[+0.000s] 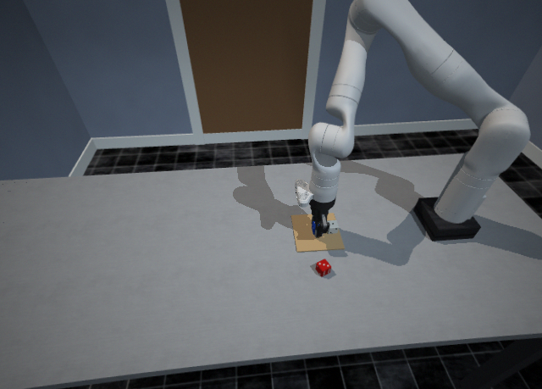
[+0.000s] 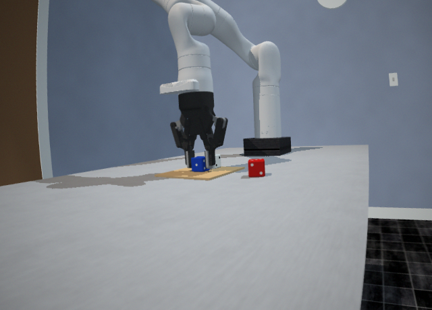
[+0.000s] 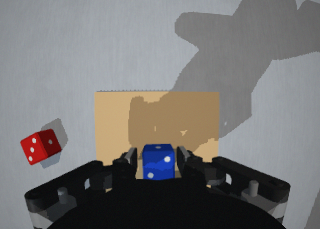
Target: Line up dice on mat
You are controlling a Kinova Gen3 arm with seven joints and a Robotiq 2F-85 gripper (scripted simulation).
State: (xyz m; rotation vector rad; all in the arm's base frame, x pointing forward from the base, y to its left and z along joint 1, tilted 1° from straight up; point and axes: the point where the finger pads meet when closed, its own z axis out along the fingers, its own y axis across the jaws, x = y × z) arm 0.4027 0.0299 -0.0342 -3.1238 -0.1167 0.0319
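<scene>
The blue die is 1 cm below my hand. Also, from my hand: white die (5 cm behind, 1 cm below); then tan mat (3 cm below); then red die (13 cm to the left, 1 cm below).
</scene>
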